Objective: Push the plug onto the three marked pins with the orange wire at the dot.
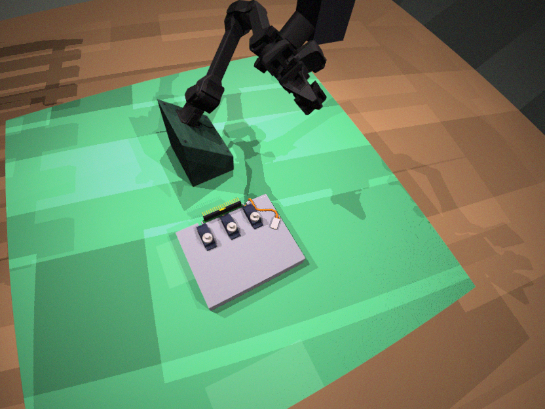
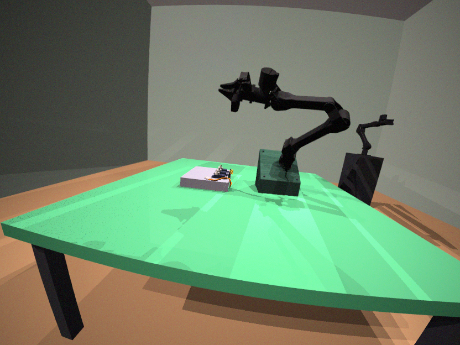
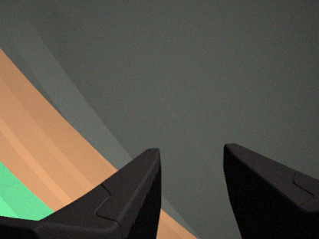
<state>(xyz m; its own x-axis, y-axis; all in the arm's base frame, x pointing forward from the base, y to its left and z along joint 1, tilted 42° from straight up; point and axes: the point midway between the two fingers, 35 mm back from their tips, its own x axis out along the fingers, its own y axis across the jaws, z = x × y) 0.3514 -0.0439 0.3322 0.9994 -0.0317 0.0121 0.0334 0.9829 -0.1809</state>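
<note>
Right now the yellow band is 60 mm behind my gripper tip, 190 mm to the right of it and 390 mm below it. Round my gripper tip: grey printed holder (100 mm ahead, 180 mm to the right, 440 mm below); then black pin header (60 mm behind, 190 mm to the right, 400 mm below).
</note>
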